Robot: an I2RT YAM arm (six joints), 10 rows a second.
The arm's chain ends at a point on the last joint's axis. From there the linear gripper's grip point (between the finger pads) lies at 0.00 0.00 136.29 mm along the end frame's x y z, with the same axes.
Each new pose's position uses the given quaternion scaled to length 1; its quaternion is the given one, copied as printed.
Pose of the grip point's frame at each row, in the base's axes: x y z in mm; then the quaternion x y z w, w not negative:
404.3, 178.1, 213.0, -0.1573, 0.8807, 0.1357, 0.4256
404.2, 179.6, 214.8, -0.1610, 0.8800, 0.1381, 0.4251
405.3, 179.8, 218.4, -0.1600, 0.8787, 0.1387, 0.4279
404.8, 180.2, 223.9, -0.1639, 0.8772, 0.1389, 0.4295
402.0, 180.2, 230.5, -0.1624, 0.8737, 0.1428, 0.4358
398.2, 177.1, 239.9, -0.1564, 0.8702, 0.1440, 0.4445
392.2, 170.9, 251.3, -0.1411, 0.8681, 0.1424, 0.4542
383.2, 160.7, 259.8, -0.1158, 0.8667, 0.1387, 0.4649
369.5, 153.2, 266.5, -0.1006, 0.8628, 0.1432, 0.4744
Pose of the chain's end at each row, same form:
307.9, 127.3, 294.9, -0.1573, 0.8807, 0.1357, 0.4256
308.3, 127.8, 296.6, -0.1610, 0.8800, 0.1381, 0.4251
308.9, 127.9, 299.5, -0.1600, 0.8787, 0.1387, 0.4279
308.3, 127.8, 304.7, -0.1639, 0.8772, 0.1389, 0.4295
304.5, 126.9, 309.5, -0.1624, 0.8737, 0.1428, 0.4358
298.9, 124.0, 316.7, -0.1564, 0.8702, 0.1440, 0.4445
290.2, 119.7, 325.8, -0.1411, 0.8681, 0.1424, 0.4542
277.7, 113.3, 331.9, -0.1158, 0.8667, 0.1387, 0.4649
261.9, 106.5, 335.9, -0.1006, 0.8628, 0.1432, 0.4744

